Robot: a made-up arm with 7 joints.
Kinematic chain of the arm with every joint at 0, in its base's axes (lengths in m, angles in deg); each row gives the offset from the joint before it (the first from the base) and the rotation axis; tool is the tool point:
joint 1: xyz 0 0 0 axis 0 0.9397 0.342
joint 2: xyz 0 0 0 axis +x
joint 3: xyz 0 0 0 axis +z
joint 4: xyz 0.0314 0 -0.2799 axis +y
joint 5: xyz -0.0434 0 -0.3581 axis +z
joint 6: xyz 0 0 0 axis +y
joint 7: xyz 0 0 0 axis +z
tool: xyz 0 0 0
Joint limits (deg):
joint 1: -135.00..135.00
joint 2: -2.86..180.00
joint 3: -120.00..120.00
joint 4: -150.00..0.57
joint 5: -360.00..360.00
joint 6: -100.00..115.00
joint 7: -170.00..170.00
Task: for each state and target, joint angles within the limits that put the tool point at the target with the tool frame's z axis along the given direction. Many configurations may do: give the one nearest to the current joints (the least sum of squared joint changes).
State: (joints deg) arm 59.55 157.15 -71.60 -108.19 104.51 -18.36 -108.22
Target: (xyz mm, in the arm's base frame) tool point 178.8 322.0 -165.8 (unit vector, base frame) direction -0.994 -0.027 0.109
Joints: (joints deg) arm 25.57 133.86 -41.97 -116.48 111.11 -66.94 -108.22
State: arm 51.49 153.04 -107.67 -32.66 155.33 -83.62 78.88
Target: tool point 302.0 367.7 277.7 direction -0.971 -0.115 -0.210
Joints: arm 32.48 180.00 -60.31 -75.73 130.99 -61.77 78.88
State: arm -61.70 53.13 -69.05 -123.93 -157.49 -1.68 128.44
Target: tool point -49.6 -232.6 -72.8 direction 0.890 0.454 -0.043
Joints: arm -75.37 10.08 -90.40 -149.89 -156.54 -4.53 128.44
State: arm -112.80 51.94 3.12 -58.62 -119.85 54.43 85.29
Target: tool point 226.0 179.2 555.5 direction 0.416 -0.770 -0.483
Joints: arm -128.50 52.68 13.12 -39.51 -109.43 52.18 85.29
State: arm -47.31 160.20 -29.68 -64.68 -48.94 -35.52 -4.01
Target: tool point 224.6 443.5 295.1 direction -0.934 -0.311 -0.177
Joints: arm -58.71 124.77 -48.64 -65.43 -28.15 -18.14 -4.01
